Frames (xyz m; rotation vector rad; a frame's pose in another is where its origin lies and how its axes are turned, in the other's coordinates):
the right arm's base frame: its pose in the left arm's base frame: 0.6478 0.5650 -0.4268 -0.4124 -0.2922 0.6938
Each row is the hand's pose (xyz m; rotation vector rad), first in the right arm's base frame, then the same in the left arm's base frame.
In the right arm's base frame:
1: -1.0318 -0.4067 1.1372 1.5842 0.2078 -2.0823
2: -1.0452 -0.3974 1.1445 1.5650 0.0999 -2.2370
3: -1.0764 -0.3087 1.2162 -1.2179 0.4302 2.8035
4: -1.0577 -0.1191 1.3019 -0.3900 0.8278 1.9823
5: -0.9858 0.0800 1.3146 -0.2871 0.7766 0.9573
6: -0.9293 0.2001 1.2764 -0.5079 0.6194 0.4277
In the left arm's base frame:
1: -0.3293 -0.1016 0.6334 1.2943 0.1756 -1.2522
2: -0.3472 -0.1022 0.6339 1.3389 0.0753 -1.3798
3: -0.4474 -0.0423 0.6525 1.4048 -0.4469 -1.9553
4: -0.5725 0.1248 0.6432 -1.3215 0.9931 2.2745
5: -0.6353 0.3144 0.5719 -1.0831 0.6011 1.3554
6: -0.6455 0.4252 0.4901 -1.1679 0.2270 0.8674

